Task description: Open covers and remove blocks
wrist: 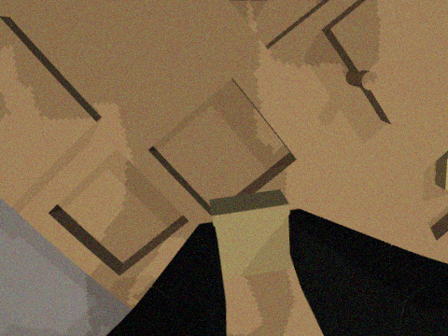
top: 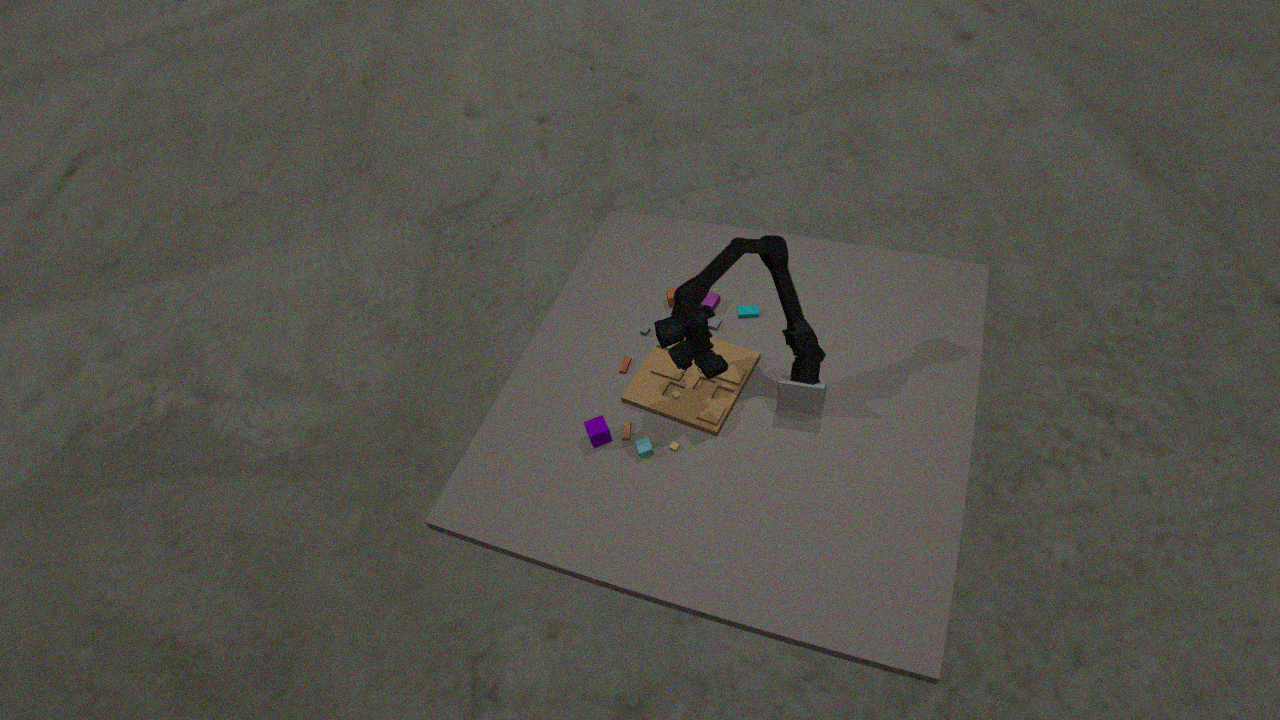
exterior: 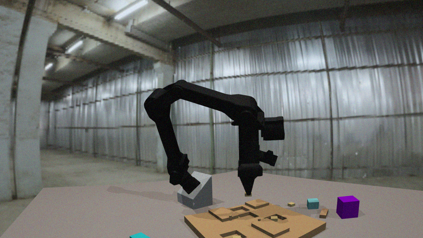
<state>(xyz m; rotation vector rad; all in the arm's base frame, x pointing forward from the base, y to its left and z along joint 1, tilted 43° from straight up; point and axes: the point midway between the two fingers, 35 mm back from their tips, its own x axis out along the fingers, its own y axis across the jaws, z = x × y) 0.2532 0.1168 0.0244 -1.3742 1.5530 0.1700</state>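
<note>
Now: the light blue block 24 cm to the left of my gripper tip, 8 cm below it and 7 cm ahead of it. The rest, counted from my gripper tip: brown block 22 cm to the right, 16 cm ahead, 7 cm below; purple cube 25 cm to the left, 20 cm ahead, 7 cm below; orange piece 20 cm to the left, 14 cm ahead, 9 cm below.
</note>
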